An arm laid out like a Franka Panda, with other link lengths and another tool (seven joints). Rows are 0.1 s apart.
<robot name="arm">
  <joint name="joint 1" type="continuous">
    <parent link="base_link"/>
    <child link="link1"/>
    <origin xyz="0 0 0.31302" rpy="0 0 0"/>
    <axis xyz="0 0 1"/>
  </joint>
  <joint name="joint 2" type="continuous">
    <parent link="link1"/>
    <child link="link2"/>
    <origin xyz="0 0 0" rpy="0 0 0"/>
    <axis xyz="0 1 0"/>
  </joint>
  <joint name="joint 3" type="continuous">
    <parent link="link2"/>
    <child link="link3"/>
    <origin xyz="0 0 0.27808" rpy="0 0 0"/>
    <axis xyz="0 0 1"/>
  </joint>
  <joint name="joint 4" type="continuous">
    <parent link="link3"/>
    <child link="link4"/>
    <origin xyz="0.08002 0 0" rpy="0 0 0"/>
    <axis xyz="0 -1 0"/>
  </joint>
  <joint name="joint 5" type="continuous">
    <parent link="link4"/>
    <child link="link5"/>
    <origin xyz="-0.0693 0 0.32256" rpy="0 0 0"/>
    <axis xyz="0 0 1"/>
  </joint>
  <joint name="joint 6" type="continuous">
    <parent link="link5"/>
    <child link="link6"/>
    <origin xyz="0 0 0" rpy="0 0 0"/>
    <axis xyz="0 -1 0"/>
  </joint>
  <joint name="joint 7" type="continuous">
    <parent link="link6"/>
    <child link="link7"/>
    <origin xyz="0.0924 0 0" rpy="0 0 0"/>
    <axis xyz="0 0 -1"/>
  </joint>
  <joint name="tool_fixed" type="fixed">
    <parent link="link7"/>
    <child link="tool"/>
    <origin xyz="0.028 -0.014 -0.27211" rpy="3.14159 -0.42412 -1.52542"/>
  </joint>
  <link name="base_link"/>
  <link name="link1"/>
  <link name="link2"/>
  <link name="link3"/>
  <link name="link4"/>
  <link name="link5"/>
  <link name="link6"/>
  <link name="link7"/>
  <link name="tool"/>
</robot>
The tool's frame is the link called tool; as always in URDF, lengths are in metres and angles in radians. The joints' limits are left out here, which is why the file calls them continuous.
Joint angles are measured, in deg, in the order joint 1, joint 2, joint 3, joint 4, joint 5, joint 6, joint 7. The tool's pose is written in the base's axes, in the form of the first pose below.
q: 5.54 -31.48 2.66 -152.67 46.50 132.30 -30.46
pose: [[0.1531 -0.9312 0.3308 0.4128], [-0.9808 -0.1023 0.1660 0.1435], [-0.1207 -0.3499 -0.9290 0.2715], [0 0 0 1]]
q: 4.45 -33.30 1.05 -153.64 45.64 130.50 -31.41
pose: [[0.1501 -0.9312 0.3321 0.4071], [-0.9803 -0.0966 0.1724 0.1304], [-0.1284 -0.3514 -0.9274 0.2738], [0 0 0 1]]
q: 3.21 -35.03 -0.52 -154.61 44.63 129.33 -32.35
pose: [[0.1412 -0.9295 0.3408 0.4033], [-0.9814 -0.0861 0.1718 0.1150], [-0.1304 -0.3587 -0.9243 0.2760], [0 0 0 1]]
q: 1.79 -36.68 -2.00 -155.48 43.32 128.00 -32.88
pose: [[0.1289 -0.9297 0.3449 0.3985], [-0.9829 -0.0738 0.1684 0.0995], [-0.1312 -0.3607 -0.9234 0.2773], [0 0 0 1]]
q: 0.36 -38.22 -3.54 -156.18 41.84 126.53 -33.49
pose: [[0.1199 -0.9297 0.3483 0.3933], [-0.9841 -0.0650 0.1653 0.0845], [-0.1311 -0.3625 -0.9227 0.2787], [0 0 0 1]]
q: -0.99 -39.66 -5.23 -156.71 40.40 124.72 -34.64
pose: [[0.1213 -0.9282 0.3519 0.3871], [-0.9837 -0.0649 0.1679 0.0712], [-0.1330 -0.3665 -0.9209 0.2804], [0 0 0 1]]
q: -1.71 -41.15 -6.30 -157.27 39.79 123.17 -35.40
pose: [[0.1277 -0.9261 0.3551 0.3807], [-0.9817 -0.0670 0.1783 0.0663], [-0.1414 -0.3714 -0.9177 0.2831], [0 0 0 1]]
